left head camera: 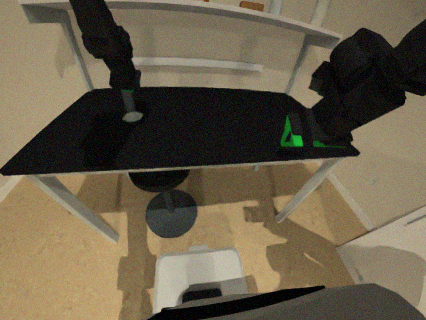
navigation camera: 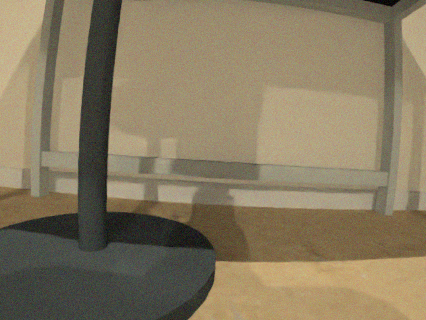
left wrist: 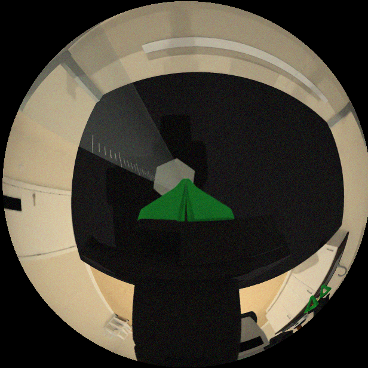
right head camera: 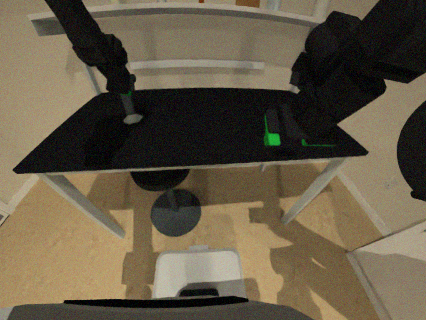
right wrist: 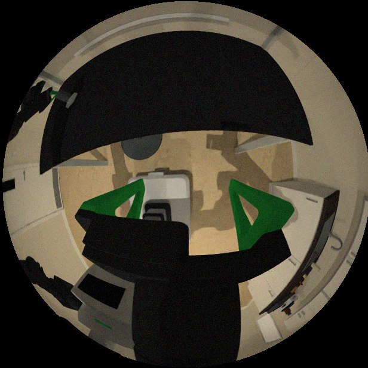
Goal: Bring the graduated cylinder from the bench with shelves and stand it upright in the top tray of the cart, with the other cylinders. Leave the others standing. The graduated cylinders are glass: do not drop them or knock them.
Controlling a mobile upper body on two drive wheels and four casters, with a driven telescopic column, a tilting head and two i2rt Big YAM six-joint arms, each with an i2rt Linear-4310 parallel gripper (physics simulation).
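Places are measured from the left arm's base along level axes (x left, y back, z up), in centimetres.
Pixels of known places: left gripper, between the fingertips: (left head camera: 132, 91) (right head camera: 130, 94); right gripper, between the fingertips: (left head camera: 298, 144) (right head camera: 284, 142).
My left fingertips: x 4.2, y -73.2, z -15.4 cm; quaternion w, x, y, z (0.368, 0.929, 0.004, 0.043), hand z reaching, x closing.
Behind a point stands the place of what it marks.
The graduated cylinder (left head camera: 129, 103) {z -21.0, x 7.1, y -73.8 cm} (right head camera: 128, 105) {z -20.7, x 7.0, y -73.8 cm} (left wrist: 135, 135) (right wrist: 64, 97), clear glass with a pale hexagonal foot, stands upright on the black bench top (left head camera: 210, 125) {z -28.9, x -28.6, y -68.0 cm} (right head camera: 210, 125) {z -28.9, x -30.5, y -68.1 cm} (left wrist: 270, 150) (right wrist: 190, 80), at its left part. My left gripper (left head camera: 128, 91) {z -15.4, x 4.2, y -73.2 cm} (right head camera: 128, 93) {z -15.4, x 4.2, y -73.2 cm} (left wrist: 185, 183) is shut and empty; its green fingertips meet close beside the cylinder, overlapping the foot's edge in the left wrist view. The upper tube is hidden by the arm in the head views. My right gripper (left head camera: 307, 142) {z -12.9, x -45.6, y -34.8 cm} (right head camera: 294, 142) {z -12.9, x -45.6, y -34.8 cm} (right wrist: 186, 183) is open and empty, near the bench's right end. The cart cannot be made out.
A shelf (left head camera: 200, 11) (right head camera: 200, 11) {z 15.1, x -25.7, y -124.5 cm} runs above the bench at the back. A dark stool (left head camera: 171, 213) (right head camera: 176, 212) (navigation camera: 100, 280) stands under and before the bench. A white box-like thing (left head camera: 200, 262) {z -94.3, x -23.0, y -24.7 cm} (right head camera: 200, 265) {z -94.4, x -23.6, y -22.6 cm} is nearer. A cabinet (right wrist: 305, 215) shows at the right.
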